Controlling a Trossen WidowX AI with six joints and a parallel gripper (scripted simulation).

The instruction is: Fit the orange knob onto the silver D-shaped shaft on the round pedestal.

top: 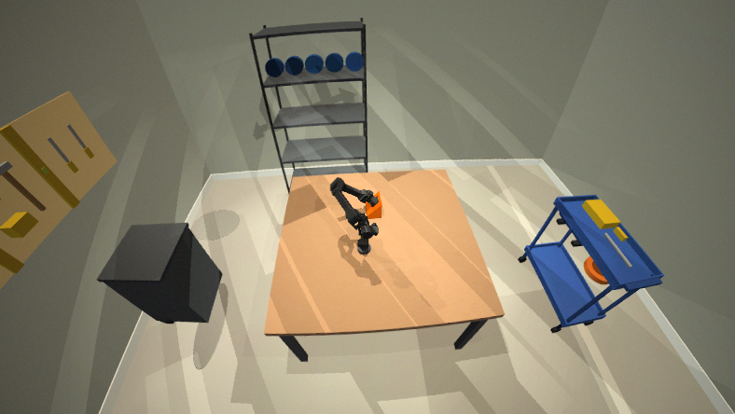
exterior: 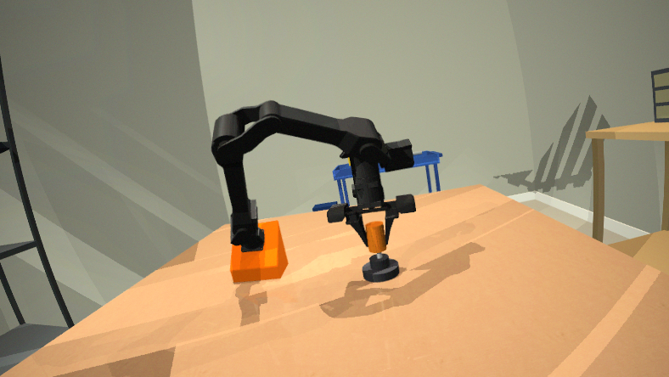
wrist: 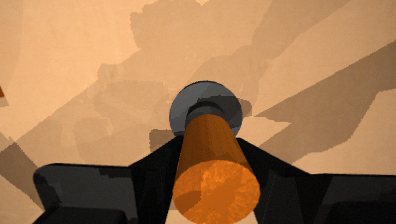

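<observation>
The pedestal lies 40 mm below my gripper tip. Also, from my gripper tip: orange knob: 30 mm above.
</observation>
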